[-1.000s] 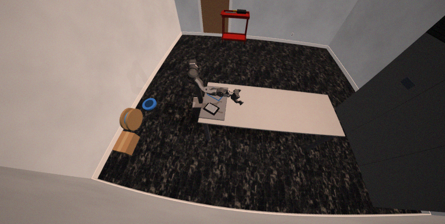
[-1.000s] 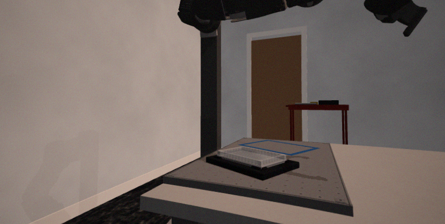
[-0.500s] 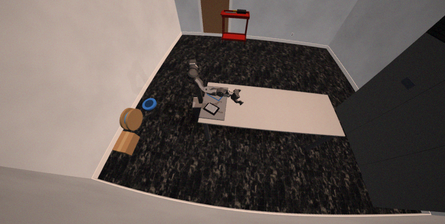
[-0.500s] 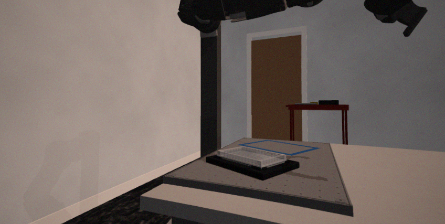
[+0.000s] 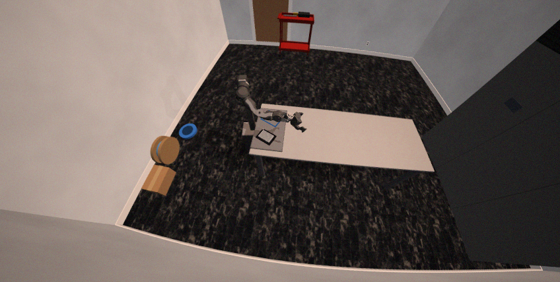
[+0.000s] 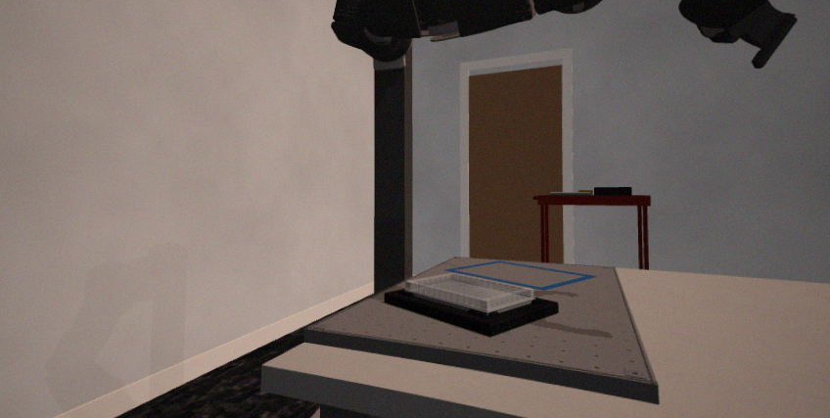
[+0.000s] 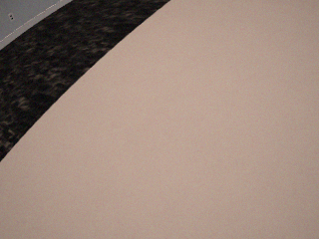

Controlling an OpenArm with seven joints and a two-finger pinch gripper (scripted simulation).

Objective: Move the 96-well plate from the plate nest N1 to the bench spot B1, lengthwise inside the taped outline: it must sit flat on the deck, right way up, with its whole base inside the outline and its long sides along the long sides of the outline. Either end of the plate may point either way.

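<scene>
Right now my hand is 33 cm past the clear 96-well plate, 5 cm to the right of it and 26 cm above it. The rest, counted from my hand: black plate nest: 33 cm behind, 5 cm to the left, 27 cm below.
</scene>
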